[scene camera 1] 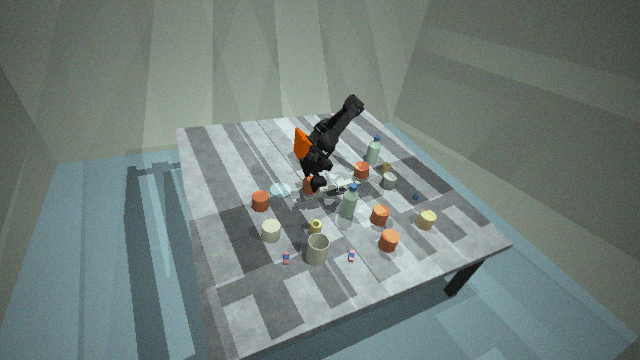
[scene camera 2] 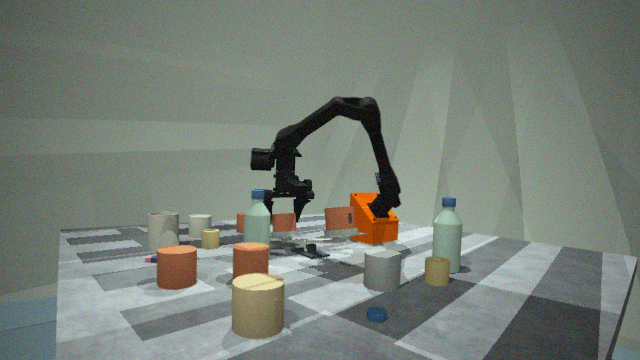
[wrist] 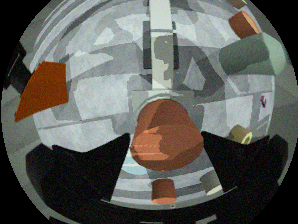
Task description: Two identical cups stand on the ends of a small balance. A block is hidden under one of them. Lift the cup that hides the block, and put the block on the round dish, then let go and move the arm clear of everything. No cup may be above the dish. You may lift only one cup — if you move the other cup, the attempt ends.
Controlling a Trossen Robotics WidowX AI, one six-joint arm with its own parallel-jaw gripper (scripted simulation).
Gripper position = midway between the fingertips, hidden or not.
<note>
The gripper (scene camera 2: 283,223) is open and holds nothing. Further things: a grey cylinder (scene camera 2: 382,272) and a small balance (scene camera 2: 339,236).
The gripper shows as well in the wrist view (wrist: 166,136). The wrist view does not show the grey cylinder: it is out of frame.
</note>
